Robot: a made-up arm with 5 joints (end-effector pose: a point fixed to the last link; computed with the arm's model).
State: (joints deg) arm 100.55 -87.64 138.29 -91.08 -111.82
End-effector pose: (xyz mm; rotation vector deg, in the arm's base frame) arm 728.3 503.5 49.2 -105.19 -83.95 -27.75
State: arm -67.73 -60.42 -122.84 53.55 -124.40
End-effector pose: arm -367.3 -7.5 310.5 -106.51 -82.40 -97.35
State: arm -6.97 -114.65 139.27 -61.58 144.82
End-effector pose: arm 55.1 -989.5 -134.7 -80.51 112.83 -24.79
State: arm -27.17 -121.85 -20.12 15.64 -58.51
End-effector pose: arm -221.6 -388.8 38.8 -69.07 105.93 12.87
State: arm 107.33 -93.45 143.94 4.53 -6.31
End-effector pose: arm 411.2 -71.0 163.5 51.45 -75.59 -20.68
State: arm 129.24 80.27 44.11 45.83 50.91
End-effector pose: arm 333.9 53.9 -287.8 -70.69 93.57 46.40
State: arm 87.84 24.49 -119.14 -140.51 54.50
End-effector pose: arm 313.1 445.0 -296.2 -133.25 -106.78 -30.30
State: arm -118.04 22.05 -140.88 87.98 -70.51
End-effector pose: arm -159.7 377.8 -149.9 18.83 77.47 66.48
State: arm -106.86 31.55 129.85 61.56 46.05
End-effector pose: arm -71.6 443.7 -36.3 -90.02 -11.42 50.06
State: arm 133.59 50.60 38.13 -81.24 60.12
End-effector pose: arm 585.4 -174.8 -86.0 51.69 19.94 6.19
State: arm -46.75 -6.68 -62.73 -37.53 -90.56
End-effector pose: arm -663.3 -152.4 52.4 -24.89 -27.07 104.44
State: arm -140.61 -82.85 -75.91 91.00 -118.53
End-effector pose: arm -118.0 378.0 -46.6 166.03 14.31 -12.06
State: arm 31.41 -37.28 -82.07 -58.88 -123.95
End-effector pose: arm 275.6 -912.8 129.3 7.73 25.85 -118.25
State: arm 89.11 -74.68 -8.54 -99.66 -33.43
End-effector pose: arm 485.6 -406.4 136.4 5.79 108.86 -116.68
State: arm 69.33 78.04 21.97 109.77 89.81
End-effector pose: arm 218.6 -88.1 -404.2 -85.87 85.73 50.96
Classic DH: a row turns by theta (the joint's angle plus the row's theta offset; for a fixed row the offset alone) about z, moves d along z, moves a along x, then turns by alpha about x. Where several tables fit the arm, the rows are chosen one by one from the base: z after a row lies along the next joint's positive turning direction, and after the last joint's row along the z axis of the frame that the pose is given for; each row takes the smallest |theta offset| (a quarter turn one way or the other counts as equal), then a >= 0, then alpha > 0; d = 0 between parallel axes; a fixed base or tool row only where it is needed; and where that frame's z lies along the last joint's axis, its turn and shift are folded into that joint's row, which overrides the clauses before.
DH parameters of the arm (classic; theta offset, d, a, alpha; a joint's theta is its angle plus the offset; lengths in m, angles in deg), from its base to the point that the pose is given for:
joint 1: -90 0.126 0.358 -90
joint 2: 0 -0.021 0.033 -90
joint 3: 90 0.254 0.094 -90
joint 4: 0 -0.11 0.098 90
joint 5: 3.86 0 -0.3117 180
tool (fixed): -176.14 0.256 0 0

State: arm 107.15 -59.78 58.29 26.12 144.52
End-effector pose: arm 311.5 -338.5 121.0 32.75 -30.46 -98.36
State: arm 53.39 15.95 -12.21 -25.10 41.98
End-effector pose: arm 560.6 -470.0 49.1 32.08 -4.35 19.57
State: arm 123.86 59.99 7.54 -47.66 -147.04
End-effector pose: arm 299.6 -429.7 52.9 -52.36 58.06 -108.19
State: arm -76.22 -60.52 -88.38 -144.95 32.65
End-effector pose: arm -797.3 -467.3 295.4 31.80 -78.55 -14.92
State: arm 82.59 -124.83 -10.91 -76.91 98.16
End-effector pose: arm 312.8 -359.2 749.1 31.34 -92.20 72.67
